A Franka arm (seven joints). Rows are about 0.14 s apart.
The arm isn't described. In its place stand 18 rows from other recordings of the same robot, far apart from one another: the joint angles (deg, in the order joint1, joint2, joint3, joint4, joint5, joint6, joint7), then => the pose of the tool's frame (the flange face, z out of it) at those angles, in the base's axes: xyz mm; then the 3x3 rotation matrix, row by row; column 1 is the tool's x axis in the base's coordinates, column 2 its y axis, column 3 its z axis.
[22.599, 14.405, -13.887, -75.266, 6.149, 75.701, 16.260] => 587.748 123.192 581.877; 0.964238 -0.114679 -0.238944; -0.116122 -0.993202 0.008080; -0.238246 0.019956 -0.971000
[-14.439, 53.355, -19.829, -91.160, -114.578, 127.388, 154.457] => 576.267 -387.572 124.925; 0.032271 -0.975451 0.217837; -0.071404 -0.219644 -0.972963; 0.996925 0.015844 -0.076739
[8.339, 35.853, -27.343, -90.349, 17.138, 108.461, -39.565] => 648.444 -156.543 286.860; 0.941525 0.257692 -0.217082; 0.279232 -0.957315 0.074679; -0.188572 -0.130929 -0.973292
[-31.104, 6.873, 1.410, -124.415, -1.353, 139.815, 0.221] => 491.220 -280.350 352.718; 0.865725 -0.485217 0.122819; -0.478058 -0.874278 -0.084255; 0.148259 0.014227 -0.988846
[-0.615, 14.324, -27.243, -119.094, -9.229, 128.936, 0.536] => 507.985 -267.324 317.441; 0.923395 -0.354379 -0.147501; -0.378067 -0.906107 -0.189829; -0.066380 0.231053 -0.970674
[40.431, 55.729, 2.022, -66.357, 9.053, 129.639, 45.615] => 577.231 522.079 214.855; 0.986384 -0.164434 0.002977; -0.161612 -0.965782 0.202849; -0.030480 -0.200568 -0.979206
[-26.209, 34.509, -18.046, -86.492, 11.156, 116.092, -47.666] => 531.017 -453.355 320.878; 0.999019 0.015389 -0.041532; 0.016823 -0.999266 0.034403; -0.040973 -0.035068 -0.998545
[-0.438, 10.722, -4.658, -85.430, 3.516, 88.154, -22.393] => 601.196 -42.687 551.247; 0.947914 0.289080 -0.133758; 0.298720 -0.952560 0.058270; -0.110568 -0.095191 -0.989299
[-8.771, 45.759, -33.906, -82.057, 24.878, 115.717, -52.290] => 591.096 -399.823 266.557; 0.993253 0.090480 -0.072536; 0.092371 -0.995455 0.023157; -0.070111 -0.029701 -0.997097
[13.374, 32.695, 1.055, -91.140, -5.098, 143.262, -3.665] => 701.156 178.777 337.485; 0.874939 0.350140 0.334490; 0.358080 -0.932841 0.039841; 0.325975 0.084915 -0.941557
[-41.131, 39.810, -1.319, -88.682, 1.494, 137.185, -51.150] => 533.801 -484.317 256.122; 0.984428 0.133485 0.114381; 0.145019 -0.984437 -0.099261; 0.099351 0.114302 -0.988466
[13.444, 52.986, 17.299, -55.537, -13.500, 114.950, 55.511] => 729.385 309.944 333.007; 0.882547 -0.454789 0.119486; -0.465115 -0.881660 0.079645; 0.069125 -0.125865 -0.989636
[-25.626, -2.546, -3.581, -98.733, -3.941, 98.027, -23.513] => 477.016 -274.822 589.022; 0.995882 -0.090586 -0.003683; -0.090613 -0.993226 -0.072737; 0.002931 0.072772 -0.997344
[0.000, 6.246, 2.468, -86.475, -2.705, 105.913, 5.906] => 613.600 21.231 618.361; 0.971643 -0.055271 0.229902; -0.049449 -0.998295 -0.031016; 0.231224 0.018768 -0.972719
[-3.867, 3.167, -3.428, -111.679, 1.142, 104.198, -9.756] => 545.472 -67.784 436.119; 0.982955 0.031851 -0.181065; 0.039604 -0.998440 0.039369; -0.179529 -0.045868 -0.982683
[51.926, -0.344, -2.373, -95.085, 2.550, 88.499, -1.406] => 350.537 418.593 584.142; 0.625202 0.773433 -0.104521; 0.773013 -0.632116 -0.053671; -0.107580 -0.047241 -0.993073
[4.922, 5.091, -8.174, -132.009, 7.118, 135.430, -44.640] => 516.237 -27.843 306.288; 0.806562 0.590809 -0.020070; 0.590460 -0.803515 0.075635; 0.028559 -0.072854 -0.996934
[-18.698, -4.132, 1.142, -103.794, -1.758, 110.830, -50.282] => 532.410 -170.305 583.101; 0.828002 0.532505 0.175644; 0.551867 -0.829368 -0.087130; 0.099276 0.169076 -0.980590
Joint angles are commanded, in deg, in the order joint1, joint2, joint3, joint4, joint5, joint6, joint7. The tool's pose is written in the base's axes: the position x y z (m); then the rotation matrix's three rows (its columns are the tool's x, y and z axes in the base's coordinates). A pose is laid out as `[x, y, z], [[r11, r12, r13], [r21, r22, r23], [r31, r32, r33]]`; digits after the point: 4 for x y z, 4 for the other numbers.
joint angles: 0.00, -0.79, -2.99, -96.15, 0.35, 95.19, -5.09
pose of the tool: [0.5551, -0.0286, 0.5891], [[0.9993, 0.0361, -0.0026], [0.0361, -0.9993, 0.0069], [-0.0024, -0.0070, -1.0000]]
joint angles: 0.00, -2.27, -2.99, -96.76, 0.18, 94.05, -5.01
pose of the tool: [0.5456, -0.0287, 0.5965], [[0.9994, 0.0350, -0.0075], [0.0351, -0.9994, 0.0056], [-0.0073, -0.0059, -1.0000]]
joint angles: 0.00, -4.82, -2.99, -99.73, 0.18, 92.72, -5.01
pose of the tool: [0.5284, -0.0283, 0.5938], [[0.9987, 0.0351, -0.0379], [0.0355, -0.9993, 0.0095], [-0.0375, -0.0108, -0.9992]]
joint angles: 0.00, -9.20, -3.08, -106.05, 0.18, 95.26, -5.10
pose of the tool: [0.5063, -0.0287, 0.5847], [[0.9990, 0.0355, -0.0273], [0.0359, -0.9993, 0.0132], [-0.0268, -0.0142, -0.9995]]
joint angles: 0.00, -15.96, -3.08, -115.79, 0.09, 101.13, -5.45
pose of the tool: [0.4746, -0.0279, 0.5701], [[0.9988, 0.0431, 0.0231], [0.0428, -0.9990, 0.0151], [0.0237, -0.0141, -0.9996]]
